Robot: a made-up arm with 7 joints. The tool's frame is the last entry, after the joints.
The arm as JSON. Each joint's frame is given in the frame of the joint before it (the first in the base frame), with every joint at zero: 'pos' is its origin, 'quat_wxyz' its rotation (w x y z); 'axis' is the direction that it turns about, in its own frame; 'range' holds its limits. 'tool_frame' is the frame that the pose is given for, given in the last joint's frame.
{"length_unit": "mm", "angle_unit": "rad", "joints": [
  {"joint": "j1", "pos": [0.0, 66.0, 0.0], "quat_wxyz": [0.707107, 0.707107, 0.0, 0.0], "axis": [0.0, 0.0, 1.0], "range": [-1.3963, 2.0]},
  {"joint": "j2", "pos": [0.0, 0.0, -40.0], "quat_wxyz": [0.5, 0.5, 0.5, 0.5], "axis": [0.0, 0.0, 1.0], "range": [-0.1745, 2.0]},
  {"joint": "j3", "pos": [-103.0, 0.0, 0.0], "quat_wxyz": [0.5, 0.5, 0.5, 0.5], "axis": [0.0, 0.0, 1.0], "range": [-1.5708, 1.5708]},
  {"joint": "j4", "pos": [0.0, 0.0, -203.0], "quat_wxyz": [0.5, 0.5, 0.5, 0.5], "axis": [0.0, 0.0, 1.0], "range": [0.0, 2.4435]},
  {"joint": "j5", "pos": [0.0, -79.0, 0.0], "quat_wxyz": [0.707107, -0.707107, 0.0, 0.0], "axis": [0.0, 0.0, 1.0], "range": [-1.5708, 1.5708]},
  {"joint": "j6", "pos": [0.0, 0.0, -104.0], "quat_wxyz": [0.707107, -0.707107, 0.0, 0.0], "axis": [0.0, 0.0, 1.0], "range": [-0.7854, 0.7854]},
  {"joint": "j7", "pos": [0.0, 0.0, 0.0], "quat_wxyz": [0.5, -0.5, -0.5, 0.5], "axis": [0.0, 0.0, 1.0], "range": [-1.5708, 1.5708]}
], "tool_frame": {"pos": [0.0, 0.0, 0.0], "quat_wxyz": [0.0, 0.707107, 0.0, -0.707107]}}
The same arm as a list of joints. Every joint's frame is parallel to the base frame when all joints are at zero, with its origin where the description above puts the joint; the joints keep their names.
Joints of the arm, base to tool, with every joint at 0 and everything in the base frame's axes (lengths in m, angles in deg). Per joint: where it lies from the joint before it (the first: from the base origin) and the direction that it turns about. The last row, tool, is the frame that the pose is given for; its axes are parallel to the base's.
j1: xyz 0 0.066 0 axis 0 -1 0
j2: xyz 0 0.04 0 axis 1 0 0
j3: xyz 0 0 -0.103 axis 0 0 1
j4: xyz 0 0 -0.203 axis 0 -1 0
j5: xyz 0 0 -0.079 axis 0 0 1
j6: xyz 0 0 -0.104 axis 0 1 0
j7: xyz 0 0 0 axis -1 0 0
tool: xyz 0 0 0
Joint limits (deg, base to tool): -80..114.59 -10..114.59 -90..90 0..140 -90..90 -45..45 -90..90

